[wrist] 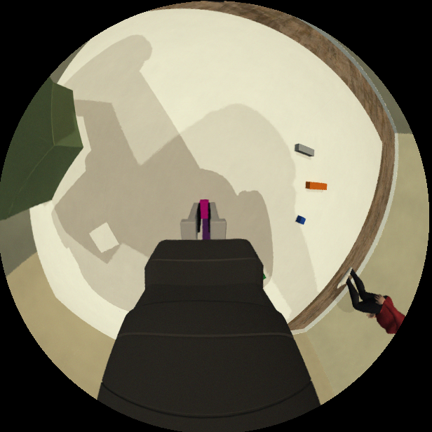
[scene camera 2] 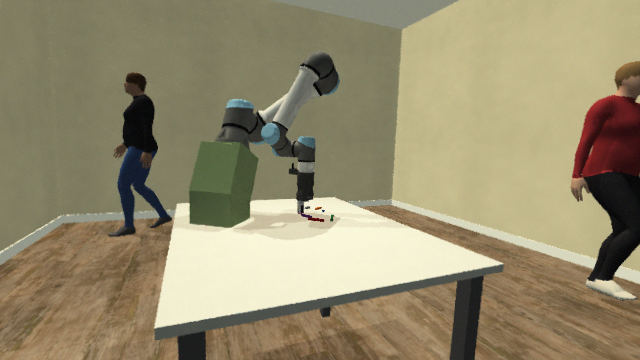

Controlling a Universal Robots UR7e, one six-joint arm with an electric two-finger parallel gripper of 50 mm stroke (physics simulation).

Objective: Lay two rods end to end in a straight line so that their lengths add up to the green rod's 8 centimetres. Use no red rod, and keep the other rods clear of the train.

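Frame: origin at the arm's base, x ahead, y left, z up, level; centimetres.
Seen in the pictures: gripper, fingertip midpoint: (scene camera 2: 300,212); arm's base at its link origin: (scene camera 2: 231,150).
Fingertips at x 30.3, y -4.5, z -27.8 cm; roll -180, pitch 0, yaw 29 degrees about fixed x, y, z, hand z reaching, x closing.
Offsets run from my fingertips to a thing's middle.
My gripper (scene camera 2: 301,213) (wrist: 204,211) points straight down, low over the table, and is shut on a magenta rod (wrist: 204,209). The purple rod {dz -0.8, dx +2.0, dy -3.2 cm} (scene camera 2: 306,216) (wrist: 206,229) shows just behind the magenta rod in the wrist view, roughly in line with it; whether their ends touch, I cannot tell. The gripper body hides the purple rod's far part. The green rod {dz -0.8, dx +12.2, dy -8.6 cm} (scene camera 2: 332,218) (wrist: 264,276) lies to the right, mostly hidden in the wrist view.
A red rod {dz -0.8, dx +4.2, dy -10.2 cm} (scene camera 2: 316,219) lies close to the purple rod in the scene view. A grey rod {dz -0.8, dx +7.9, dy +14.4 cm} (scene camera 2: 307,207) (wrist: 304,150), an orange rod {dz -0.8, dx +12.8, dy +11.5 cm} (scene camera 2: 318,208) (wrist: 316,186) and a small blue block {dz -0.8, dx +13.3, dy +5.6 cm} (scene camera 2: 323,211) (wrist: 300,219) lie apart. The green pedestal (scene camera 2: 220,185) (wrist: 37,145) stands on the left.
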